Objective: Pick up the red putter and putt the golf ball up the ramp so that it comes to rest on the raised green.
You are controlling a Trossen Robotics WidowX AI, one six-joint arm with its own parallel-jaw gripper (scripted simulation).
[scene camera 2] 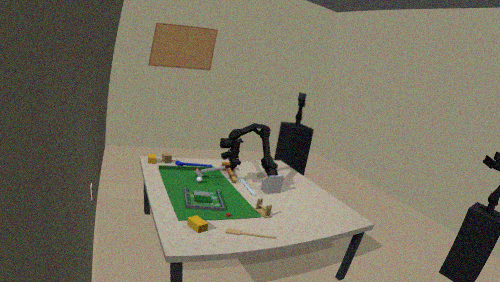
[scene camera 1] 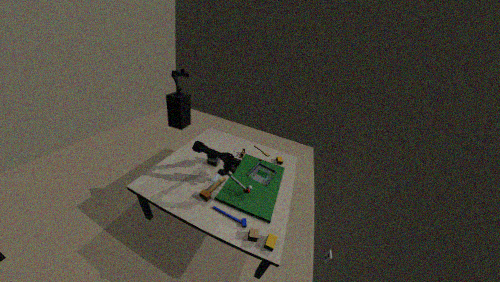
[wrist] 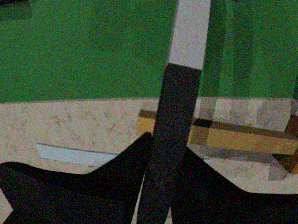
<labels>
One and the same spot on a green mat: (wrist: 57, 57) is (scene camera 2: 228, 189).
</labels>
